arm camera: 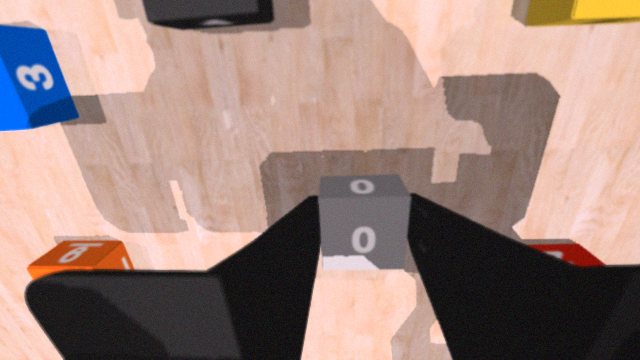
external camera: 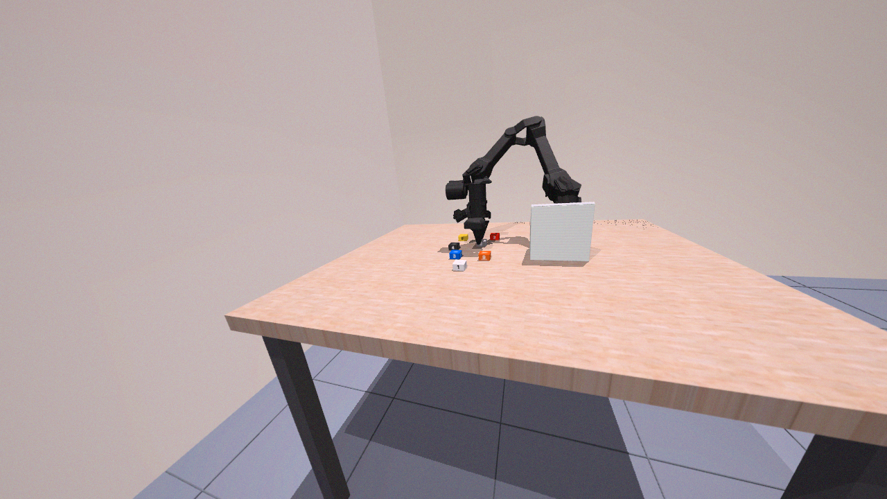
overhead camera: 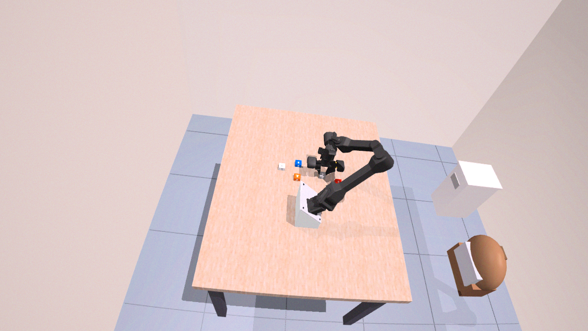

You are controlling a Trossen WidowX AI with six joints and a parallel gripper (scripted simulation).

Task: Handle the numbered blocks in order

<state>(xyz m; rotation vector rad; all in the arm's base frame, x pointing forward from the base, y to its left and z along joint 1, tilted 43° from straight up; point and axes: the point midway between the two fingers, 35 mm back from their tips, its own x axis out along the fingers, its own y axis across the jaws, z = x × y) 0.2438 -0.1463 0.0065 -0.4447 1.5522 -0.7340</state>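
My gripper tip is 10 mm past the grey block 0. Round my gripper tip: black block 4: 90 mm ahead, 30 mm to the left; yellow block: 80 mm to the right, 70 mm ahead; red block marked 2: 80 mm to the right, 60 mm behind.
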